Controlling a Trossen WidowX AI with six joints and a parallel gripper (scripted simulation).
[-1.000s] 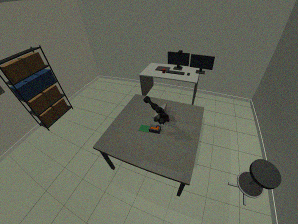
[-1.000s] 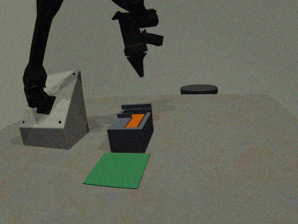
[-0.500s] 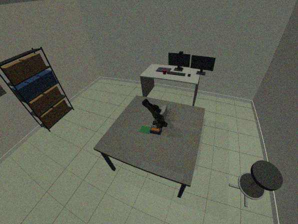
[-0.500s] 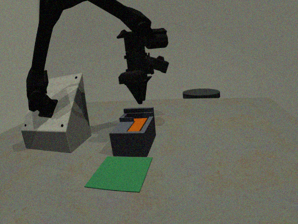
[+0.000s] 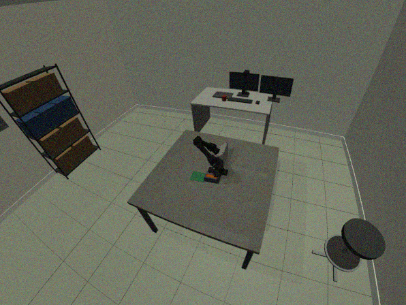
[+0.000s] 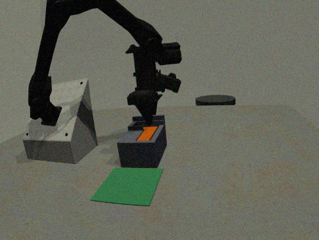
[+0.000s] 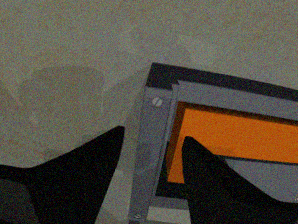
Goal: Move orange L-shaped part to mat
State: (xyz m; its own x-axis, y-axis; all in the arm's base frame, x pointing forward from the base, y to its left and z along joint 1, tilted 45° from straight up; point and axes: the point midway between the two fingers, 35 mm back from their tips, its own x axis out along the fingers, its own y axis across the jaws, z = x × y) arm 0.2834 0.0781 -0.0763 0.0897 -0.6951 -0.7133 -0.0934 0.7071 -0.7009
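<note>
Right now the orange L-shaped part is 6 cm to the right of my gripper tip and 2 cm below it. Also, from my gripper tip: green mat 22 cm to the right, 8 cm below, 1 cm ahead.
</note>
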